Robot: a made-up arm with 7 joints. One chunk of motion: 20 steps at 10 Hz.
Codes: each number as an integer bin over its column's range. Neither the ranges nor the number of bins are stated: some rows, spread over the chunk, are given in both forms.
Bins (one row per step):
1: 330 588 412 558 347 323 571
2: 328 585 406 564 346 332 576
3: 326 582 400 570 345 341 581
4: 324 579 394 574 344 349 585
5: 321 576 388 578 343 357 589
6: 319 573 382 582 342 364 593
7: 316 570 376 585 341 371 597
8: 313 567 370 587 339 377 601
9: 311 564 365 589 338 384 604
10: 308 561 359 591 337 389 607
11: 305 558 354 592 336 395 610
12: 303 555 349 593 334 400 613
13: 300 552 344 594 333 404 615
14: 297 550 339 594 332 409 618
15: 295 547 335 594 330 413 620
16: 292 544 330 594 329 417 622
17: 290 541 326 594 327 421 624
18: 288 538 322 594 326 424 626
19: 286 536 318 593 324 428 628
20: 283 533 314 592 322 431 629
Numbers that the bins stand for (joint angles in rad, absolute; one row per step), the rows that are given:
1: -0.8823 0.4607 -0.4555 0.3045 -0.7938 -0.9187 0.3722
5: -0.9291 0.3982 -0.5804 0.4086 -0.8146 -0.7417 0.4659
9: -0.9812 0.3357 -0.7001 0.4659 -0.8406 -0.6012 0.5439
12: -1.0228 0.2889 -0.7834 0.4867 -0.8615 -0.5179 0.5908
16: -1.0801 0.2316 -0.8823 0.4919 -0.8875 -0.4294 0.6376
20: -1.1269 0.1744 -0.9656 0.4815 -0.9239 -0.3566 0.6741
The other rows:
2: -0.8927 0.4450 -0.4867 0.3357 -0.7990 -0.8719 0.3982
3: -0.9031 0.4294 -0.5179 0.3670 -0.8042 -0.8250 0.4242
4: -0.9135 0.4138 -0.5491 0.3878 -0.8094 -0.7834 0.4450
6: -0.9395 0.3826 -0.6116 0.4294 -0.8198 -0.7053 0.4867
7: -0.9552 0.3670 -0.6428 0.4450 -0.8250 -0.6689 0.5075
8: -0.9708 0.3514 -0.6741 0.4555 -0.8354 -0.6376 0.5283
10: -0.9968 0.3201 -0.7313 0.4763 -0.8458 -0.5752 0.5596
11: -1.0124 0.3045 -0.7574 0.4815 -0.8511 -0.5439 0.5752
13: -1.0384 0.2733 -0.8094 0.4919 -0.8667 -0.4971 0.6012
14: -1.0541 0.2629 -0.8354 0.4919 -0.8719 -0.4711 0.6168
15: -1.0645 0.2472 -0.8563 0.4919 -0.8823 -0.4503 0.6272
17: -1.0905 0.2160 -0.9031 0.4919 -0.8979 -0.4086 0.6480
18: -1.1009 0.2004 -0.9239 0.4919 -0.9031 -0.3930 0.6585
19: -1.1113 0.1900 -0.9447 0.4867 -0.9135 -0.3722 0.6689

